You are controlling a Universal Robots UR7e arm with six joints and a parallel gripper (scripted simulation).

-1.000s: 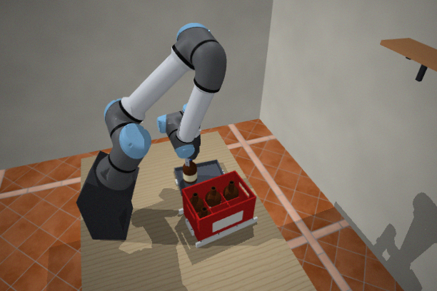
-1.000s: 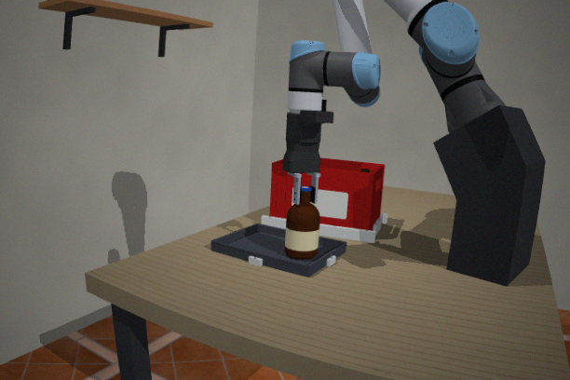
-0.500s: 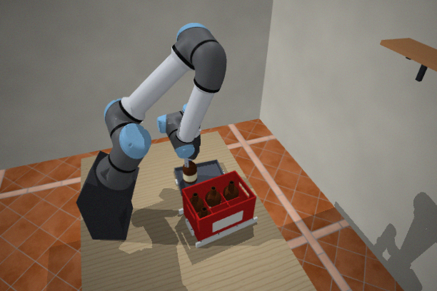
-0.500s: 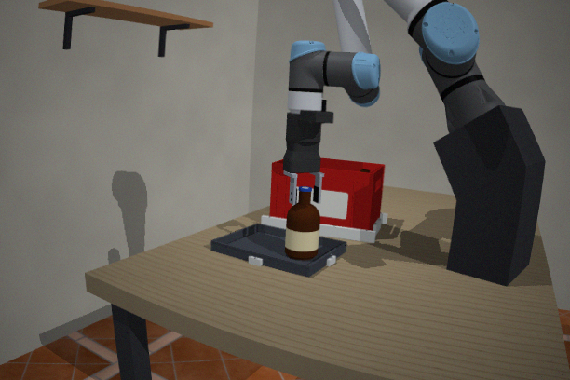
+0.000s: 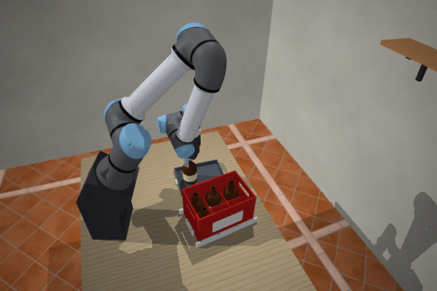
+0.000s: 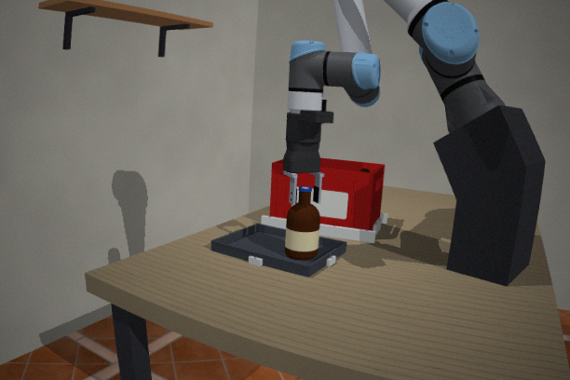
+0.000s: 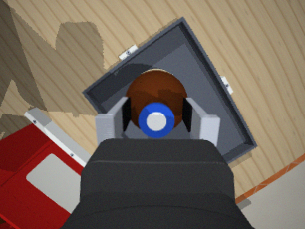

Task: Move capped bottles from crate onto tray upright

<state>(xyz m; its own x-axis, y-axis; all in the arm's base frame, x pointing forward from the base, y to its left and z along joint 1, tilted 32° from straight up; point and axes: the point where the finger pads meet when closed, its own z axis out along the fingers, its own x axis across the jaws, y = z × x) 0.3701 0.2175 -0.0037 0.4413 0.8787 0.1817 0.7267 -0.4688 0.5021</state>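
Right now my hand is 13 cm above the dark grey tray and 6 cm short of it. Round my hand: red crate 27 cm to the right, 9 cm ahead, 6 cm below.
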